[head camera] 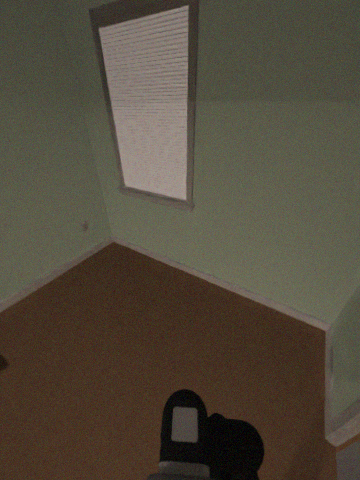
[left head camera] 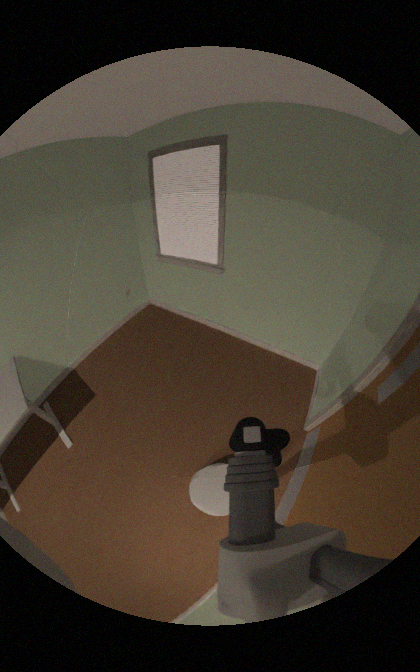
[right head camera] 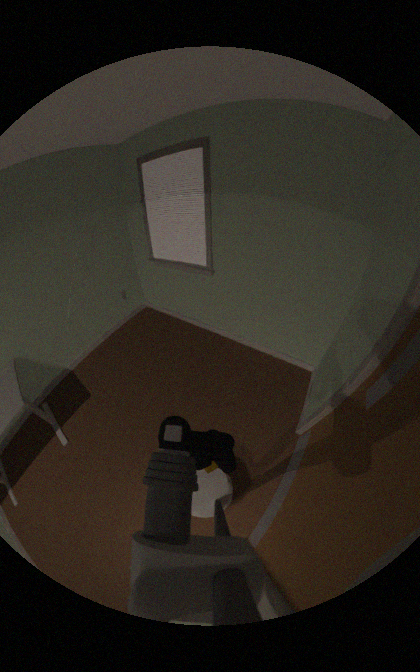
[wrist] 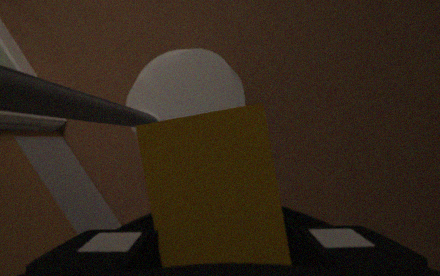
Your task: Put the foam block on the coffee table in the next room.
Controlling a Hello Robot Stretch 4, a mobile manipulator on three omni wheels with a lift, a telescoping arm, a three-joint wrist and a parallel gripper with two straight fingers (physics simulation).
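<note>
The yellow foam block [wrist: 215,180] [right head camera: 211,467] is held between the fingers of my gripper [wrist: 223,224] [right head camera: 205,447], which is shut on it. The gripper is also seen from above in the head view [head camera: 215,435] and the left head view [left head camera: 260,440], where the block is hidden. A pale table [left head camera: 9,397] [right head camera: 7,397] with light legs stands by the left wall, cut off by the edge of both side head views. It is well to the left of the gripper; whether it is the coffee table I cannot tell.
A round white shape [left head camera: 210,490] [wrist: 187,85] shows low beneath the gripper. A grey floor strip [left head camera: 300,470] [right head camera: 280,490] [wrist: 60,175] separates the brown floor from the orange floor at right. A green wall end [left head camera: 312,425] stands beside it. A window [head camera: 150,110] is in the far wall.
</note>
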